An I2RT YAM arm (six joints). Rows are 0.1 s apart.
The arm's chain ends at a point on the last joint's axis. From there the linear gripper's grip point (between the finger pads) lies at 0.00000 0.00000 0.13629 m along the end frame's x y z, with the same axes.
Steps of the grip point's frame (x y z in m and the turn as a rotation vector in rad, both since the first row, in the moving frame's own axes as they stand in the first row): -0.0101, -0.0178, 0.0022, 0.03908, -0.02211, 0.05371; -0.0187, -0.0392, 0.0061, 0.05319, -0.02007, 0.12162; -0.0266, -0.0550, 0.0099, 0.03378, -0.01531, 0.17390; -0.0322, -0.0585, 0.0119, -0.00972, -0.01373, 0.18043; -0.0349, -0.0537, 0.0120, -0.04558, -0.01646, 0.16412; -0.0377, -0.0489, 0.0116, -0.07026, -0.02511, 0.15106
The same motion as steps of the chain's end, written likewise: -0.0072, -0.0124, 0.0023, 0.03908, -0.02211, 0.05371; -0.0164, -0.0318, 0.0063, 0.05319, -0.02007, 0.12162; -0.0249, -0.0502, 0.0100, 0.03378, -0.01531, 0.17390; -0.0302, -0.0596, 0.0119, -0.00972, -0.01373, 0.18043; -0.0322, -0.0597, 0.0122, -0.04558, -0.01646, 0.16412; -0.0336, -0.0582, 0.0120, -0.07026, -0.02511, 0.15106
